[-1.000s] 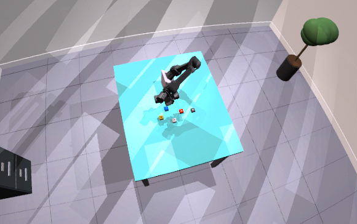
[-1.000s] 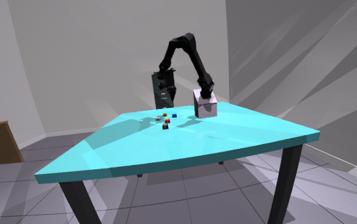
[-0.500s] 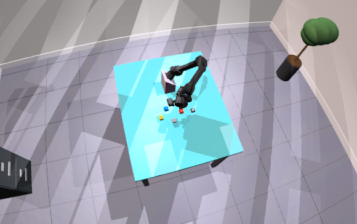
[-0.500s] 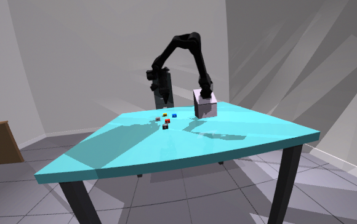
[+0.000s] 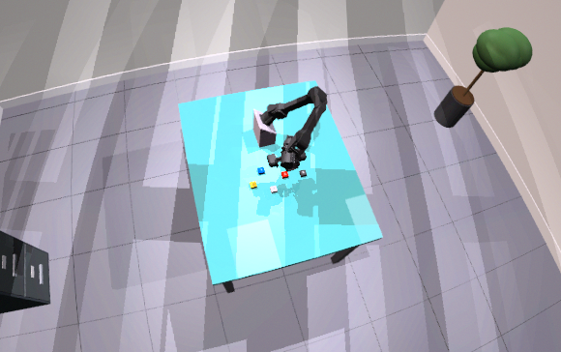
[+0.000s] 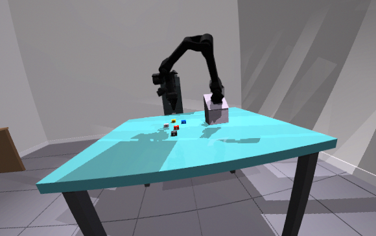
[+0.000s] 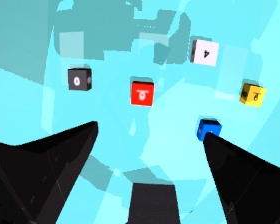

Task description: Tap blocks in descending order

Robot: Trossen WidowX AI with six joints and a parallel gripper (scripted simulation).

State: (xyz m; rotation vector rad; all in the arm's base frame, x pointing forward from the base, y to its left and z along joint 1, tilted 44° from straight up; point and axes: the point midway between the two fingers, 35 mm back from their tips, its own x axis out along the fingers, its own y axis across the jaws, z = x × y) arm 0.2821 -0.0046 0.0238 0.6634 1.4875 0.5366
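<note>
Now: gripper tip 17 cm to the left of the yellow block and 11 cm above it. Also, from my gripper tip: white block (6 cm ahead, 7 cm to the right, 11 cm below); then red block (1 cm to the left, 11 cm below); then dark block (2 cm ahead, 11 cm to the left, 11 cm below).
</note>
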